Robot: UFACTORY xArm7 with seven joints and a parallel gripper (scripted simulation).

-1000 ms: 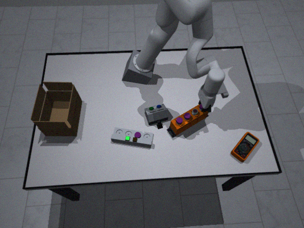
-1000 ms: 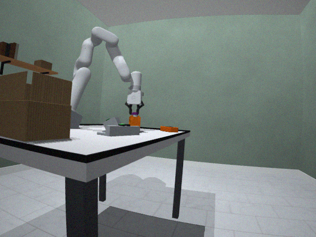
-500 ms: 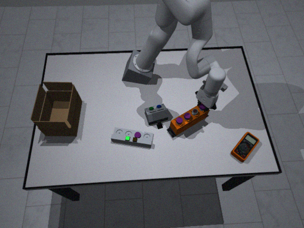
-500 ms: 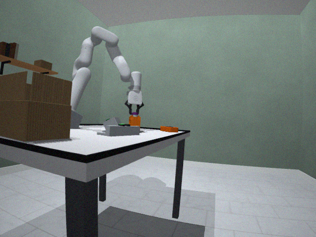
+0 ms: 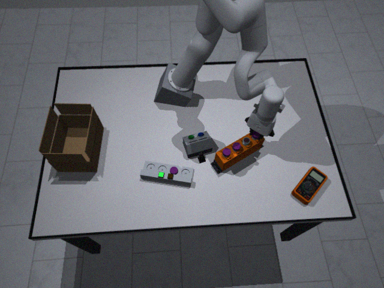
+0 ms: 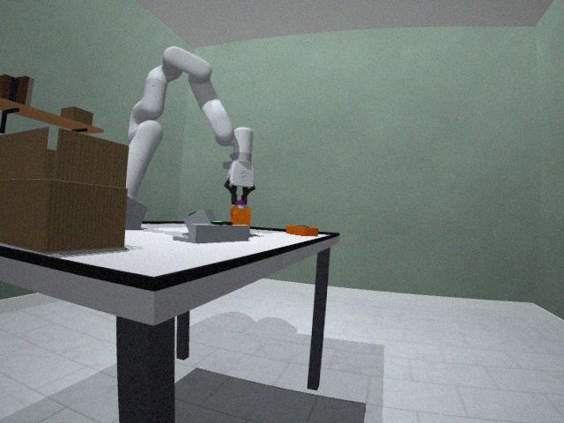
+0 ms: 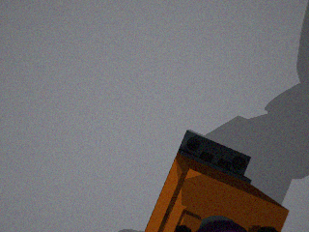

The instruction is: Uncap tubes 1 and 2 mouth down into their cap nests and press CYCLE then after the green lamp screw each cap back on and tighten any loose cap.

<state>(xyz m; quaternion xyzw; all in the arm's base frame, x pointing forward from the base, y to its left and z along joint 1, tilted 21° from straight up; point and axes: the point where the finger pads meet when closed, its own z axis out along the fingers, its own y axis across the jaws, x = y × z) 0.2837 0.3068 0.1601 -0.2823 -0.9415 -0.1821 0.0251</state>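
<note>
Now: the tube 1 10 mm below my hand. Round my hand: blue key (20 mm behind, 240 mm to the right, 60 mm below); green key (280 mm to the right, 60 mm below); grey key housing (10 mm ahead, 260 mm to the right, 80 mm below).
</note>
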